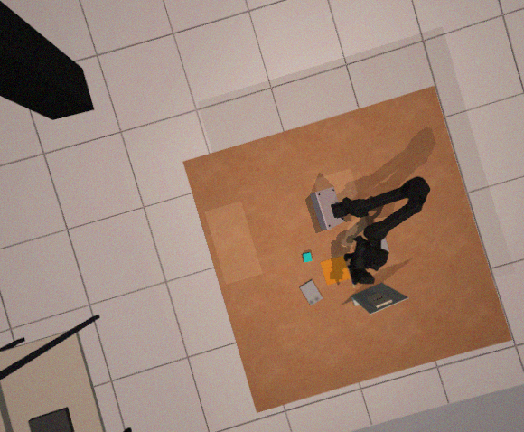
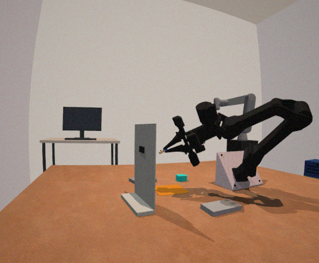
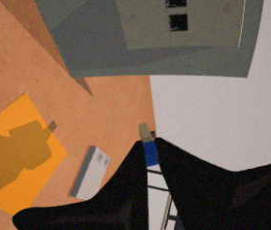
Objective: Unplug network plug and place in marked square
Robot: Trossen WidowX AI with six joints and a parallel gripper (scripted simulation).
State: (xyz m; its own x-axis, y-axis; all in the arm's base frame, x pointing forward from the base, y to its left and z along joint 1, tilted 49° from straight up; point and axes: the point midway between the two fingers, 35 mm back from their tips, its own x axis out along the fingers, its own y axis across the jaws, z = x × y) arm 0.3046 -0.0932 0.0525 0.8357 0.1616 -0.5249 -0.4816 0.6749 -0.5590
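My gripper tip is 160 mm above the orange marked square, 40 mm past it and 30 mm to the left of it. Also, from my gripper tip: cyan cube: 150 mm to the right, 150 mm below, 140 mm behind; then upright grey panel: 100 mm ahead, 90 mm to the left, 50 mm below; then network plug: right at my gripper tip.
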